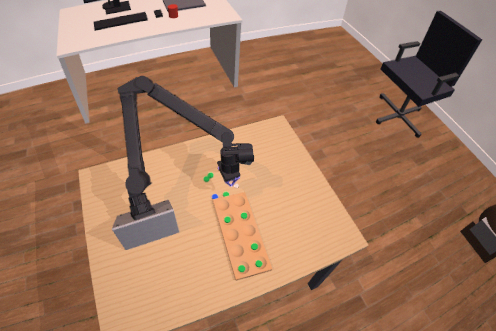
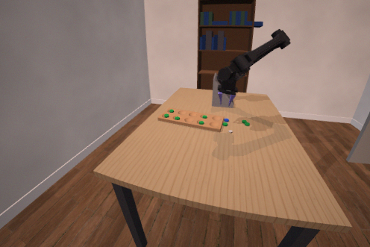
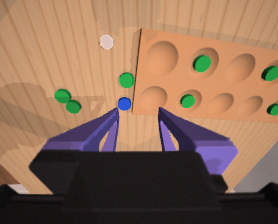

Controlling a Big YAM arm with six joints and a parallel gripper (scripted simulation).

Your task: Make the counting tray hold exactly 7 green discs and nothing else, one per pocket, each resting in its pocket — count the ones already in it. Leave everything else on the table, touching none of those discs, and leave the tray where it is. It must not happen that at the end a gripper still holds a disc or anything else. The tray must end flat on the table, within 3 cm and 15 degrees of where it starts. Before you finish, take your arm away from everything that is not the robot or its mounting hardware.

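My hand is 19 cm to the left of the wooden counting tray, 13 cm above it and 4 cm past it. Also, from my hand: blue disc 13 cm below, 6 cm behind, 3 cm to the left; white piece 14 cm below, 6 cm ahead, 4 cm to the left.
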